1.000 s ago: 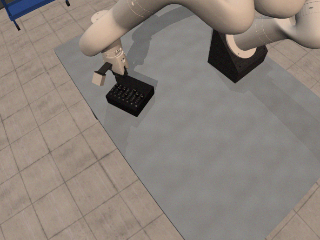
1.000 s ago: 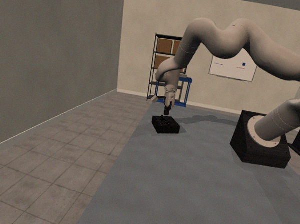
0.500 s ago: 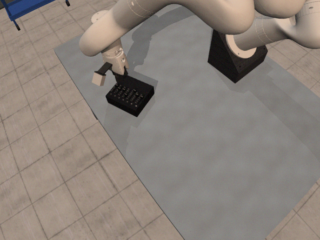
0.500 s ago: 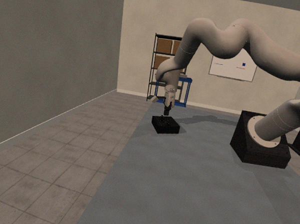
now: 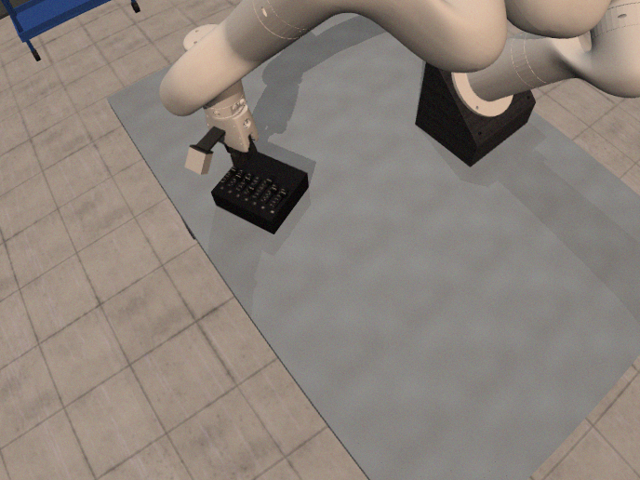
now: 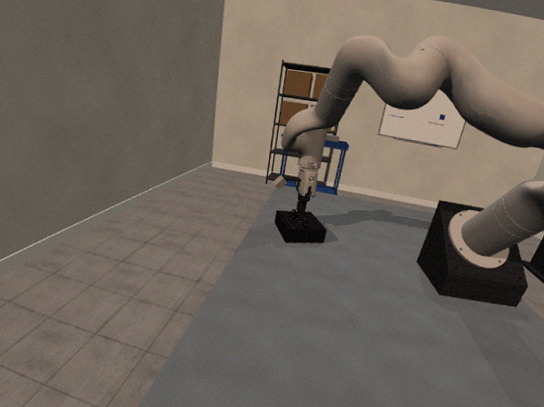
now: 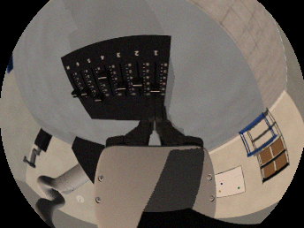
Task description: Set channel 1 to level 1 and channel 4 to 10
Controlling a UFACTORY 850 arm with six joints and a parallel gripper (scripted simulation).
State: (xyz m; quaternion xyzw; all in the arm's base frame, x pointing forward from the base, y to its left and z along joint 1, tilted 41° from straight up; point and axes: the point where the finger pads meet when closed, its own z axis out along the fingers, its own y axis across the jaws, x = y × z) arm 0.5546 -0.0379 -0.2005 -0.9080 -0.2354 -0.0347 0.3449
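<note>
Right now my hand is 10 mm short of the fader cap, 80 mm to the right of it and 20 mm above it.
</note>
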